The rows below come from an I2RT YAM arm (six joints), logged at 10 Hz.
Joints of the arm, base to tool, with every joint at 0 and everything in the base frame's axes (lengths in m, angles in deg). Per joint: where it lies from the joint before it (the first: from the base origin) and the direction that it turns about. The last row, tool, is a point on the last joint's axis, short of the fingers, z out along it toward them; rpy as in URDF.
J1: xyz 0 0 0.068 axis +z
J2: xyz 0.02 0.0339 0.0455 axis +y
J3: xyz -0.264 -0.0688 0 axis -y
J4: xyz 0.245 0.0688 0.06 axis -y
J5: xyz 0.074 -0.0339 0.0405 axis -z
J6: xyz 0.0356 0 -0.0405 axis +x
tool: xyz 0 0 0 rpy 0 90 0
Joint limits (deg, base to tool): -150..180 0..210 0..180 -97..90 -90..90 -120..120
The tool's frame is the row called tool.
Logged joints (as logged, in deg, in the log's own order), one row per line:
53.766, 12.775, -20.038, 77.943, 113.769, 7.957
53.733, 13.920, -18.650, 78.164, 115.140, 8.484
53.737, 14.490, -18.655, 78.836, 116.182, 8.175
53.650, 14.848, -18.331, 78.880, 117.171, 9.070
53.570, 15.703, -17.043, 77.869, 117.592, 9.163
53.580, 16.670, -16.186, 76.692, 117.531, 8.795
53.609, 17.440, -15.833, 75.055, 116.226, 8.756
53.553, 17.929, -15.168, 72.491, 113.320, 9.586
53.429, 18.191, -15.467, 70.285, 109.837, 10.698
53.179, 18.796, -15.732, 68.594, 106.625, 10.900
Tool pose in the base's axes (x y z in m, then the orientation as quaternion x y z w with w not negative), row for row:
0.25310, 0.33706, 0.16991, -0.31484, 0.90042, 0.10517, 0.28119
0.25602, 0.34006, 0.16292, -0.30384, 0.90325, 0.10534, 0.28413
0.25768, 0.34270, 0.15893, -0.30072, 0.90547, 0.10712, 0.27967
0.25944, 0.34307, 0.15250, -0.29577, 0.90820, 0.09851, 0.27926
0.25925, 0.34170, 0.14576, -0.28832, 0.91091, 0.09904, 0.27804
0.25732, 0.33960, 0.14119, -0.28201, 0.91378, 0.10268, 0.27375
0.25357, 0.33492, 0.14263, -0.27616, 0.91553, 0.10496, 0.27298
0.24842, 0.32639, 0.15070, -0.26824, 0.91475, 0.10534, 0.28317
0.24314, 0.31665, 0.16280, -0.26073, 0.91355, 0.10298, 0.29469
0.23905, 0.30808, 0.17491, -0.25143, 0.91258, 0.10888, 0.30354
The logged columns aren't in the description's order. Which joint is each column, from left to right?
Columns, left to right: J1, J6, J4, J3, J2, J5.
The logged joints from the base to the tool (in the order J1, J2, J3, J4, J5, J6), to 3 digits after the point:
53.766, 113.769, 77.943, -20.038, 7.957, 12.775
53.733, 115.140, 78.164, -18.650, 8.484, 13.920
53.737, 116.182, 78.836, -18.655, 8.175, 14.490
53.650, 117.171, 78.880, -18.331, 9.070, 14.848
53.570, 117.592, 77.869, -17.043, 9.163, 15.703
53.580, 117.531, 76.692, -16.186, 8.795, 16.670
53.609, 116.226, 75.055, -15.833, 8.756, 17.440
53.553, 113.320, 72.491, -15.168, 9.586, 17.929
53.429, 109.837, 70.285, -15.467, 10.698, 18.191
53.179, 106.625, 68.594, -15.732, 10.900, 18.796

